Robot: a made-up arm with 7 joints.
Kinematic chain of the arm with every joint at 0, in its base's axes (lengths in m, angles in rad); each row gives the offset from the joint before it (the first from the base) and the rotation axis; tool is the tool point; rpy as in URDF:
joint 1: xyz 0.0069 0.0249 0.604 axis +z
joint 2: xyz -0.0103 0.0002 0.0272 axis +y
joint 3: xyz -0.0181 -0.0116 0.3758 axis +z
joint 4: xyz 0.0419 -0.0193 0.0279 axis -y
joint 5: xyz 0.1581 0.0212 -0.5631 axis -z
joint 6: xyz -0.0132 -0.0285 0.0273 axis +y
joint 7: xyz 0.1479 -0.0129 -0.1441 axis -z
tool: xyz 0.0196 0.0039 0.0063 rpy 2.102 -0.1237 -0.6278
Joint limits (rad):
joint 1: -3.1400..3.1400
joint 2: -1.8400..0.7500
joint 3: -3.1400..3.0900
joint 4: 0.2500..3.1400
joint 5: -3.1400..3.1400
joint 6: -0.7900..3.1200
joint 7: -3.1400..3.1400
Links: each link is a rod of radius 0.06 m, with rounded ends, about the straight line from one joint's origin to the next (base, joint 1, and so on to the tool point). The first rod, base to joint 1, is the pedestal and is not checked.
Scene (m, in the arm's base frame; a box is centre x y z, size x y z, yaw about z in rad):
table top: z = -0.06
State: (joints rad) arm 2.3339 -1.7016 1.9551 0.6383 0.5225 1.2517 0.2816
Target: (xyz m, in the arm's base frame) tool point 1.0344 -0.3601 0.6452
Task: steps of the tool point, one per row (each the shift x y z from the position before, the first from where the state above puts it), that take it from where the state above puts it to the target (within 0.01 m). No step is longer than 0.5 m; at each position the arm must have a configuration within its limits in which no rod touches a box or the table.
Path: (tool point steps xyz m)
1: 0.1312 -0.2764 -0.1407
2: 0.2990 -0.2062 -0.0764
3: 0.3990 -0.0626 0.0278
4: 0.3909 0.1106 0.1490
5: 0.2696 0.2524 0.2575

